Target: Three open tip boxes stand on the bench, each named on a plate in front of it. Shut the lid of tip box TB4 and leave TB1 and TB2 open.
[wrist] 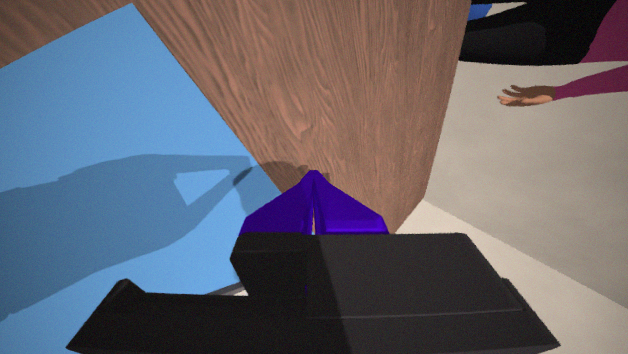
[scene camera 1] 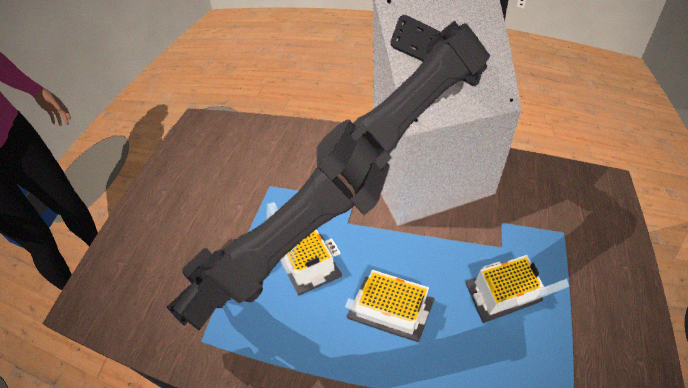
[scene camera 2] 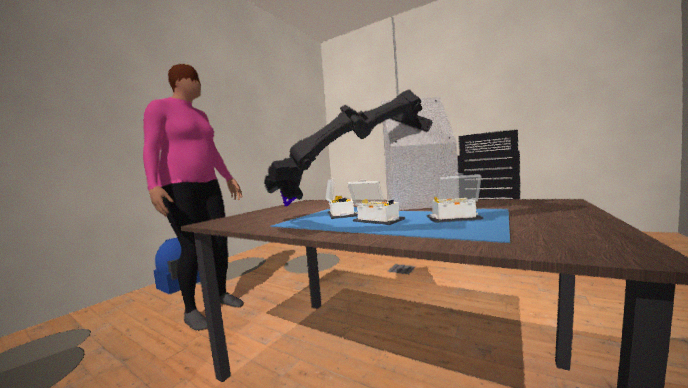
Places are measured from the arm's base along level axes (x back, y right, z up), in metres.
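Pixels of known places: gripper, between the fingertips: [wrist: 313, 177] [scene camera 2: 286, 205]; arm's base, origin of its link: [scene camera 1: 439, 50] [scene camera 2: 409, 119].
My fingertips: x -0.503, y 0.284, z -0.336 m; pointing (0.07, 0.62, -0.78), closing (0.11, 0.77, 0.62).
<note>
For each thing: its top centre in the pictures, then the offset to it from my fingertips. Level surfaces: height alone.
- Tip box TB4, centre of its top: [scene camera 1: 307, 240] [scene camera 2: 343, 198] dx +0.193, dy -0.141, dz +0.008 m
- middle tip box, centre of its top: [scene camera 1: 395, 290] [scene camera 2: 379, 201] dx +0.171, dy -0.356, dz +0.008 m
- right tip box, centre of its top: [scene camera 1: 511, 272] [scene camera 2: 451, 198] dx +0.310, dy -0.561, dz +0.008 m
- blue mat, height of its surface: dz -0.058 m
- brown table, height of its surface: dz -0.061 m
Tip box TB4 [scene camera 1: 307, 257] [scene camera 2: 341, 207] is the left box, with its name plate [scene camera 1: 332, 247] beside it. Its clear lid [scene camera 1: 271, 210] [scene camera 2: 330, 190] stands up, open. My arm covers part of this box in scene camera 1. The middle tip box [scene camera 1: 392, 297] [scene camera 2: 378, 212] and the right tip box [scene camera 1: 512, 282] [scene camera 2: 454, 208] are open, with raised lids in scene camera 2. I cannot read their names. My gripper [scene camera 2: 287, 202] [wrist: 313, 177] is shut and empty, its purple tips together. It hangs above the bench to the left of TB4, apart from it.
The boxes stand on a blue mat [scene camera 1: 425, 365] [scene camera 2: 492, 231] on the brown table [scene camera 1: 150, 200] [scene camera 2: 575, 235]. The speckled grey pedestal [scene camera 1: 450, 160] [scene camera 2: 420, 170] of my arm rises behind them. A person [scene camera 1: 20, 165] [scene camera 2: 182, 145] stands beyond the table's left edge.
</note>
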